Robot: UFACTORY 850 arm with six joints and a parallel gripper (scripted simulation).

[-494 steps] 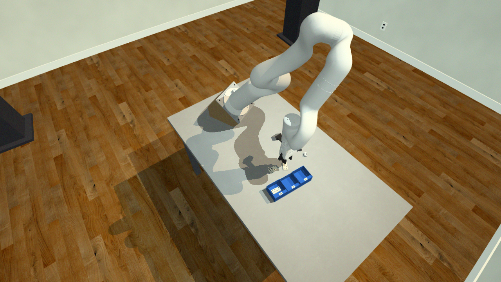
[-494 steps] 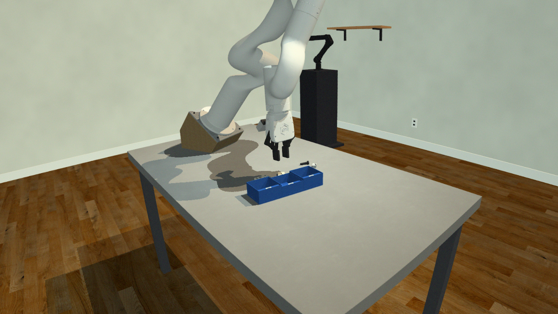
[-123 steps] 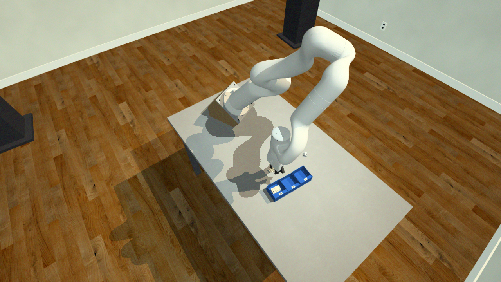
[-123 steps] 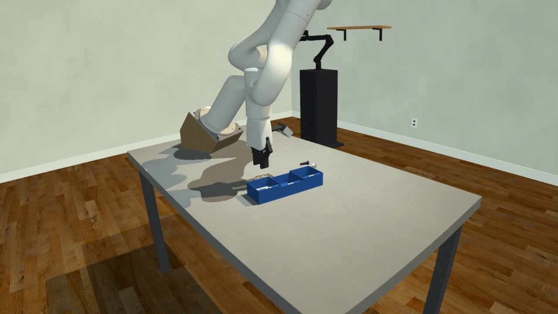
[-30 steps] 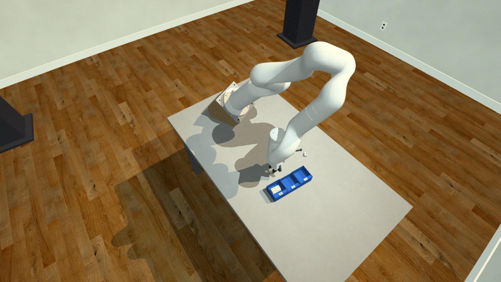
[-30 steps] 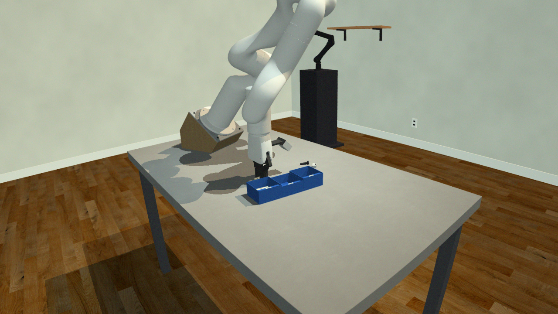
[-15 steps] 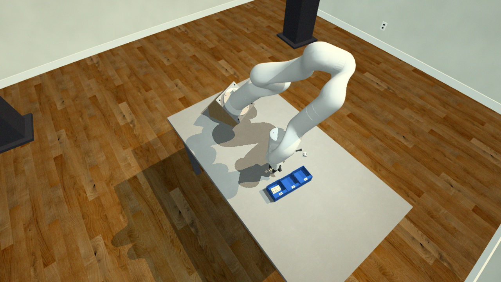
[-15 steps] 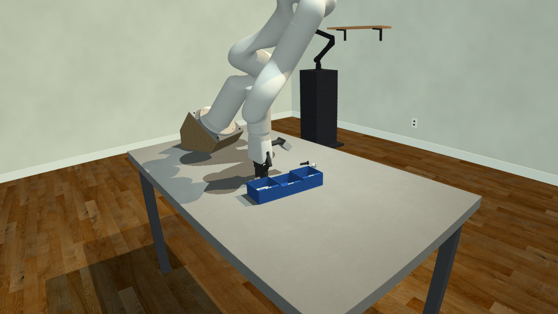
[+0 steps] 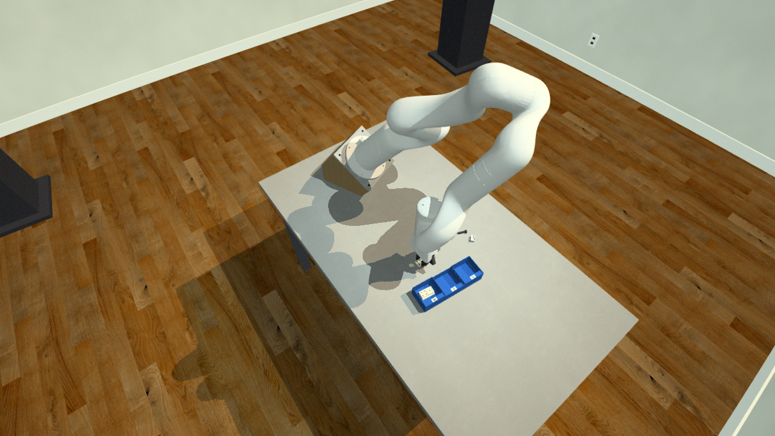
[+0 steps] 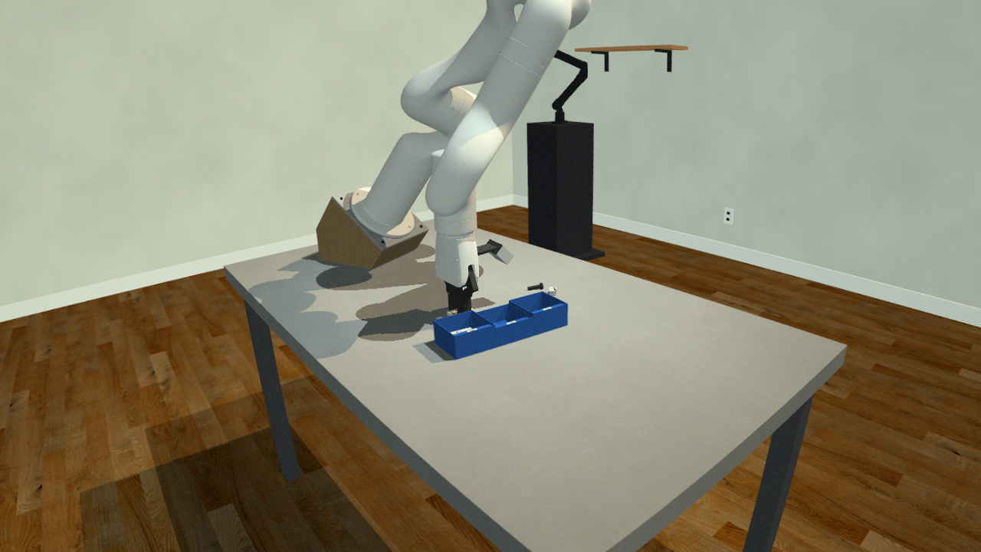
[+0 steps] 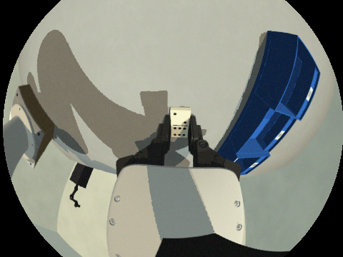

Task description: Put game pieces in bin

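Now: hand 12 cm short of the white domino, 6 cm to the left of it and 1 cm above it. The rest, counted from my hand: blue three-part bin 13 cm ahead, 2 cm to the left; white part 23 cm to the left, 2 cm below, 2 cm ahead; black bolt 22 cm to the left, 2 cm below, 2 cm behind.
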